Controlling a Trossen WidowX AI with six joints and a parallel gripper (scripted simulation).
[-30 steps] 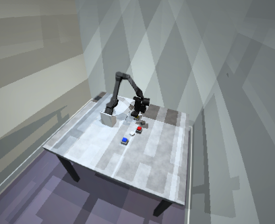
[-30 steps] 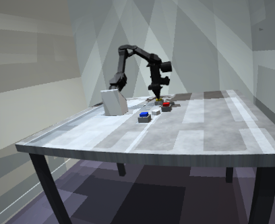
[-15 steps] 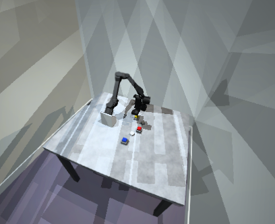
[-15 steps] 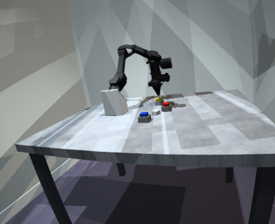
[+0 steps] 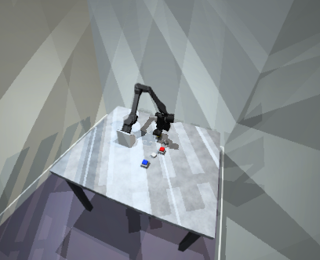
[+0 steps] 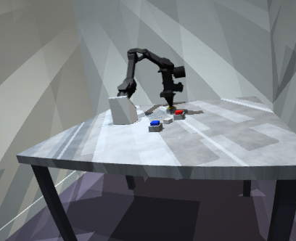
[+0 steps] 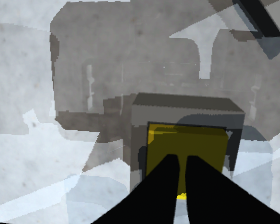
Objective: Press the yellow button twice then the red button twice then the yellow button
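The yellow button is 1 cm below my gripper tip. The rest, counted from my gripper tip: red button 14 cm to the right, 8 cm ahead; then blue button 31 cm to the right, 1 cm ahead.
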